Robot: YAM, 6 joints.
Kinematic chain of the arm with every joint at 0, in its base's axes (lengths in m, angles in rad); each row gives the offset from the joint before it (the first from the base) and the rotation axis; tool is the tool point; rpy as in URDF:
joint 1: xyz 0 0 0.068 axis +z
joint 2: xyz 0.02 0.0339 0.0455 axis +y
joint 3: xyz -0.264 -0.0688 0 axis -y
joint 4: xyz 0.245 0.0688 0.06 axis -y
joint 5: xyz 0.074 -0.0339 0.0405 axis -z
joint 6: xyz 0.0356 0 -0.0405 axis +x
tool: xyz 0 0 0 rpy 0 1.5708 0
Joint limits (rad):
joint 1: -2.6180..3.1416
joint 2: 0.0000..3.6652
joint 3: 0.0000..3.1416
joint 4: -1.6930..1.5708
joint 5: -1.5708..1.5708
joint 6: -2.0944..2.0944
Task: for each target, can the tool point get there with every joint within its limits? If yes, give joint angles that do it. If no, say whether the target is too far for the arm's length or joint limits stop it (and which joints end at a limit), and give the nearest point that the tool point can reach.
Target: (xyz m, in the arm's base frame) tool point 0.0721 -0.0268 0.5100
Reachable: yes | joints -0.7565 0.7930 1.5216 -0.7231 -1.0002 0.5398
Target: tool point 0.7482 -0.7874 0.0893
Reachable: no: too far | nearest point 0.4448 -0.4681 0.0993 | short by 0.441 m
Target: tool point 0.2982 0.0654 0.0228
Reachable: yes | joints 0.2307 2.0613 0.6931 0.3019 0.1283 -0.4571
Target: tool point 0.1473 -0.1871 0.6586
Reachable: yes | joints 2.1013 1.0655 2.8458 0.0000 1.1390 -0.4183
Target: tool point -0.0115 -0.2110 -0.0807
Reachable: yes | joints -1.6415 2.7659 1.1396 -1.1102 -0.0953 -0.9641
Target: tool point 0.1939 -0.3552 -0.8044
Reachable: no: too far | nearest point 0.1529 -0.2801 -0.3734 | short by 0.439 m
